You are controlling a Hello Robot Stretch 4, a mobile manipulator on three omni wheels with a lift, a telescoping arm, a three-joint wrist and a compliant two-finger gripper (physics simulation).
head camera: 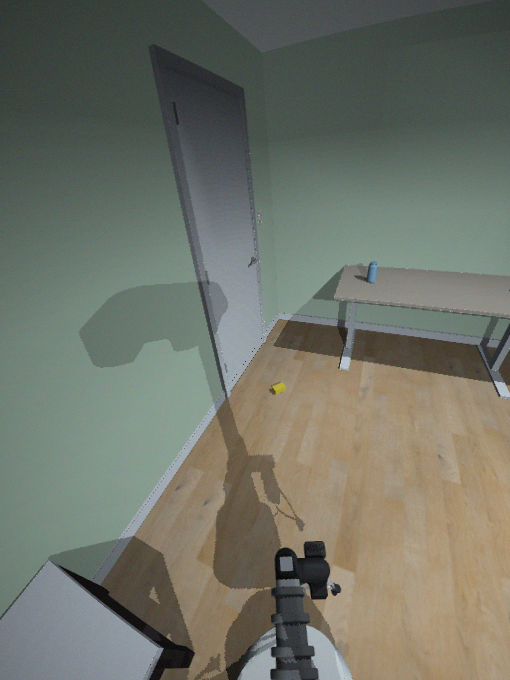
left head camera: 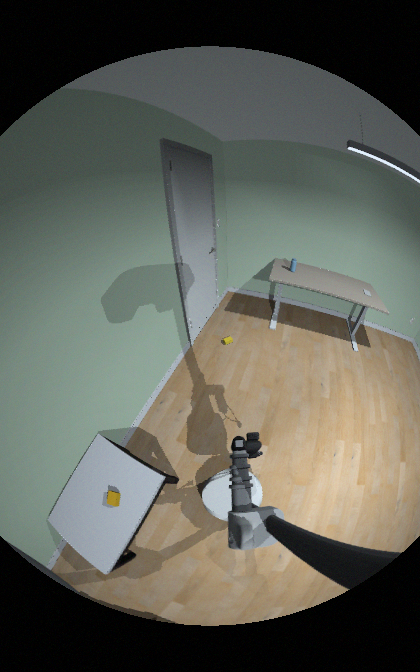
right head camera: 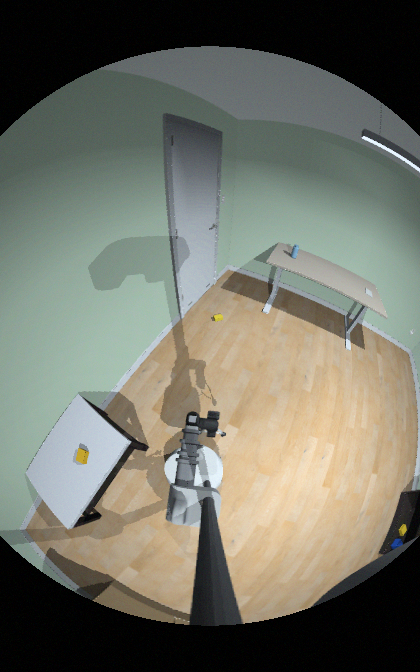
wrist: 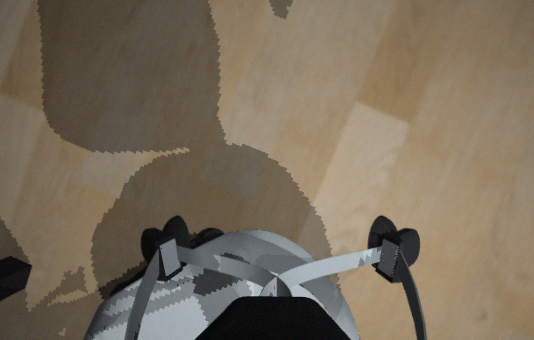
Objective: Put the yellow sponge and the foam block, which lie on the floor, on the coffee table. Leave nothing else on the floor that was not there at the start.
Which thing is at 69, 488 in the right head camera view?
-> A coffee table.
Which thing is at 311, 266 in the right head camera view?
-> A desk.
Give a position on a coffee table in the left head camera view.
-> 100, 532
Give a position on a desk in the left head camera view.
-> At 307, 276
